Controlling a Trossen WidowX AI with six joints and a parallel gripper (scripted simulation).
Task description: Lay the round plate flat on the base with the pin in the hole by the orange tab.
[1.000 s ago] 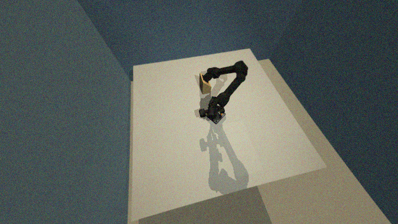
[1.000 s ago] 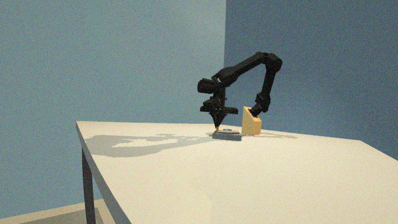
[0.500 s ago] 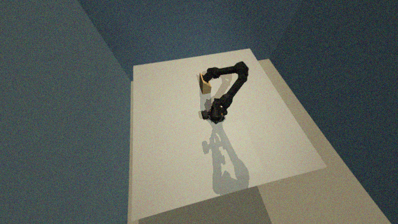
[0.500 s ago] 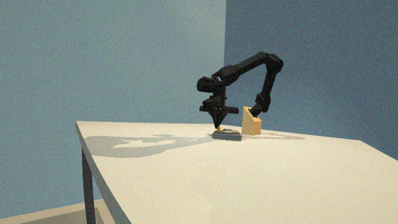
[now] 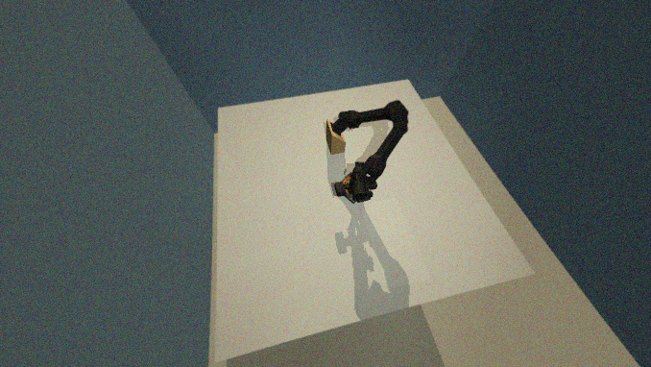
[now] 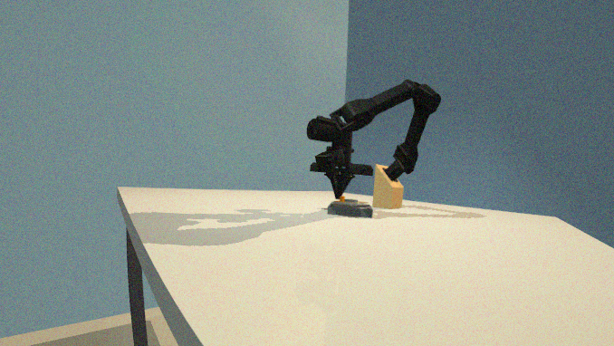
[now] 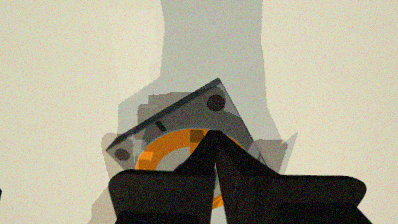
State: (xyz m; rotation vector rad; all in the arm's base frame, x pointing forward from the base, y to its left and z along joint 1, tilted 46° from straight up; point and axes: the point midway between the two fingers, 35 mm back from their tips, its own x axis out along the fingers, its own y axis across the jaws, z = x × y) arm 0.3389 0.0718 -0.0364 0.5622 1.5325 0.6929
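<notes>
My gripper tip is now 30 mm past the round plate and 10 mm to the right of it. Round my gripper tip: grey square base (50 mm behind, 20 mm below, 10 mm to the left).
</notes>
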